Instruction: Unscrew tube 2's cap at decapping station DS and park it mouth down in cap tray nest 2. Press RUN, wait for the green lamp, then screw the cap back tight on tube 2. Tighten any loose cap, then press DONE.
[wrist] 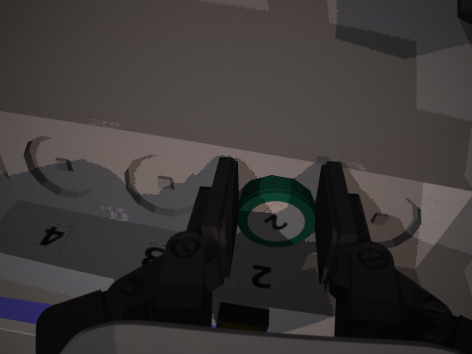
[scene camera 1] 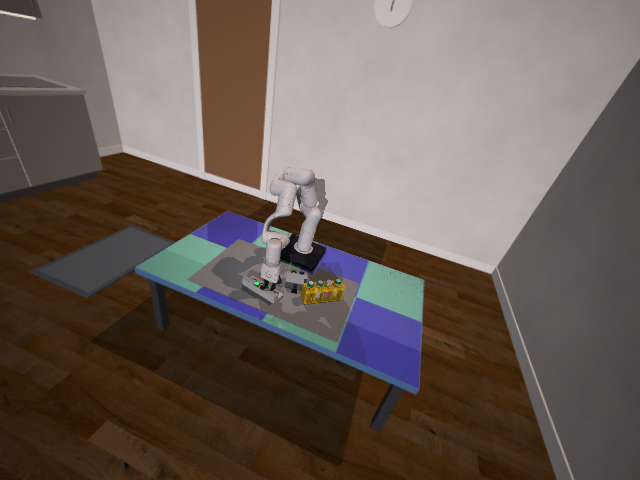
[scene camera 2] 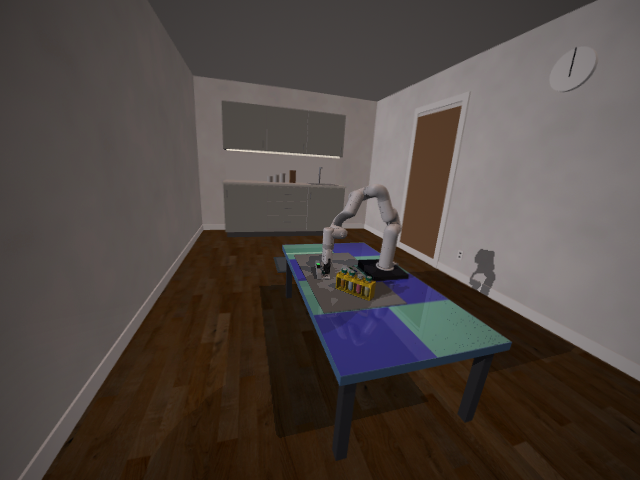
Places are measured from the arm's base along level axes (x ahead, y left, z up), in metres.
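Pixels of known places: gripper, fingertip midpoint: [wrist: 277, 186] [scene camera 1: 269, 287] [scene camera 2: 326, 272]; arm's base, link origin: [scene camera 1: 303, 248] [scene camera 2: 384, 266].
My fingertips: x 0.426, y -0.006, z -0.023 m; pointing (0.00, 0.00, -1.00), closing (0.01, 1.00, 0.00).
Observation:
Ahead of a thing's pixels: the offset from my fingertips to its top centre. "pt": to the spot under its first point.
A green cap @(dx +0.014, dy +0.000, dz +0.008 m) [wrist: 260, 220] with a pale disc marked 2 sits upright, mouth down, above the label 2 of the cap tray @(dx +0.022, dy -0.029, dz +0.041 m) [wrist: 100, 240] [scene camera 1: 263, 294]. My gripper [wrist: 277, 186] [scene camera 1: 267, 285] [scene camera 2: 326, 271] points down over the tray and is shut on this cap, one black finger at each side. A bright green light @(pt dx +0.047, dy -0.055, dz +0.041 m) [scene camera 1: 256, 283] [scene camera 2: 317, 264] shows at the tray's left part in scene camera 1. The yellow tube rack [scene camera 1: 303, 295] [scene camera 2: 372, 290] holds several tubes, some with green caps. Tube numbers are too small to read there.
A grey station block @(dx -0.126, dy +0.102, dz +0.072 m) [scene camera 1: 296, 280] stands between the tray and the rack, nearer the arm's black base plate [scene camera 1: 315, 260] [scene camera 2: 398, 272]. Round empty nests [wrist: 60, 165] [wrist: 162, 185] lie left of the held cap in the wrist view, and another nest @(pt dx +0.024, dy +0.067, dz -0.006 m) [wrist: 412, 220] lies to its right.

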